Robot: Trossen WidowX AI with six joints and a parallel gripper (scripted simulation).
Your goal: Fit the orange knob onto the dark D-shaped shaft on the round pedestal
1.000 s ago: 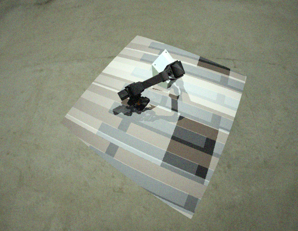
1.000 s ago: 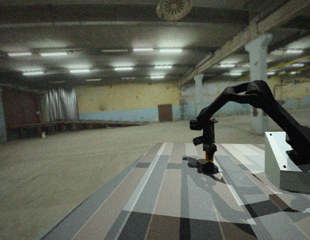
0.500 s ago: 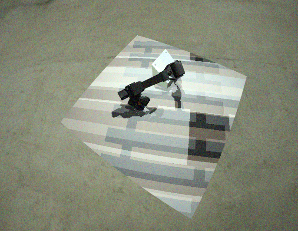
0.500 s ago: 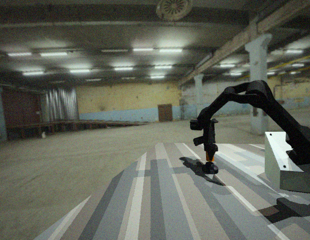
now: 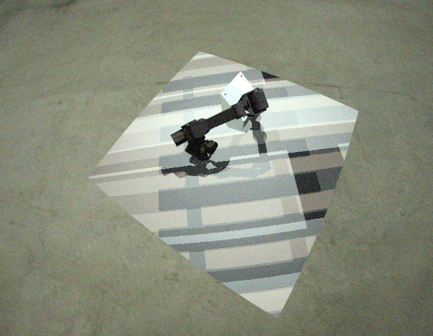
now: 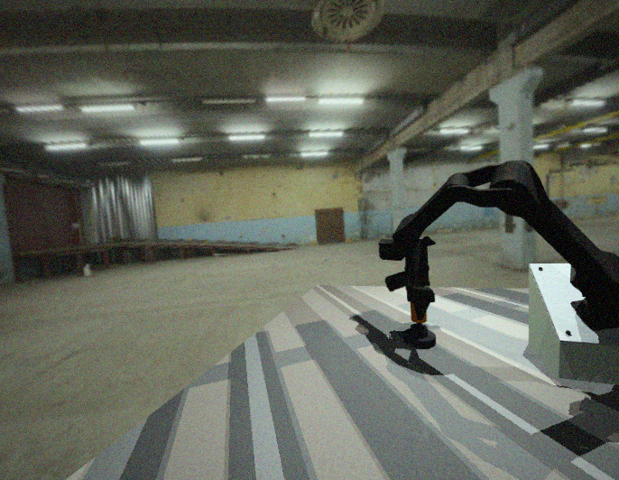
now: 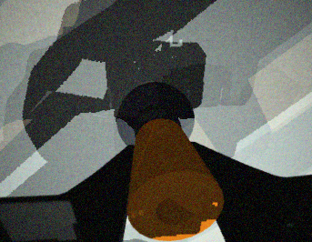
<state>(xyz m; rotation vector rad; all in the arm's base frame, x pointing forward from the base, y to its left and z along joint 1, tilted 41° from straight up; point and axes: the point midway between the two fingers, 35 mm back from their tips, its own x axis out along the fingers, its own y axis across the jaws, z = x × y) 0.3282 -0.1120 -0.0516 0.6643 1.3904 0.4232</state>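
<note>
The orange knob lies 20 mm above my gripper tip. Also, from my gripper tip: dark round pedestal (40 mm below).
</note>
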